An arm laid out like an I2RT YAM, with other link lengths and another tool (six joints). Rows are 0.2 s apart.
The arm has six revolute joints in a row. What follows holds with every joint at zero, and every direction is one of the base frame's. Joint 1 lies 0.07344 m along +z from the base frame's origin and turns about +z. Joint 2 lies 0.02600 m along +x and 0.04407 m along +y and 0.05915 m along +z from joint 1 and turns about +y. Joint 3 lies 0.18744 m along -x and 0.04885 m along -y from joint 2 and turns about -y. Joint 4 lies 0.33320 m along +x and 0.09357 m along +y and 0.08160 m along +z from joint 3 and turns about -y. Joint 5 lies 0.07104 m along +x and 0.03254 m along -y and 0.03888 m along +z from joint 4 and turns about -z. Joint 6 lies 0.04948 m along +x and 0.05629 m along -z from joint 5 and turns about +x. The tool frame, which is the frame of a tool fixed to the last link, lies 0.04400 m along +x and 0.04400 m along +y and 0.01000 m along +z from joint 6; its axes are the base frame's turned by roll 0.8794, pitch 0.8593 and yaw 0.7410 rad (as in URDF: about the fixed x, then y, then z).
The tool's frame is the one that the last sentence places.
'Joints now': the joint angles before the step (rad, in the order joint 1, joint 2, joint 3, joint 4, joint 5, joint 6). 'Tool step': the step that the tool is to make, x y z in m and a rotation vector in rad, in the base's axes. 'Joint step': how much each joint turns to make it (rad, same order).
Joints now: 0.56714 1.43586 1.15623 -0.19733 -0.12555 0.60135
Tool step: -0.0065 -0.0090 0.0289 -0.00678 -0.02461 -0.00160
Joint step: -0.00964 -0.06332 0.02193 -0.07061 0.00136 -0.02062
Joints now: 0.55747 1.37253 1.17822 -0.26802 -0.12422 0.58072
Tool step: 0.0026 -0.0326 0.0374 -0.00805 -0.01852 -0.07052
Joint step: -0.06007 -0.09272 0.02624 -0.10818 0.01656 -0.01006
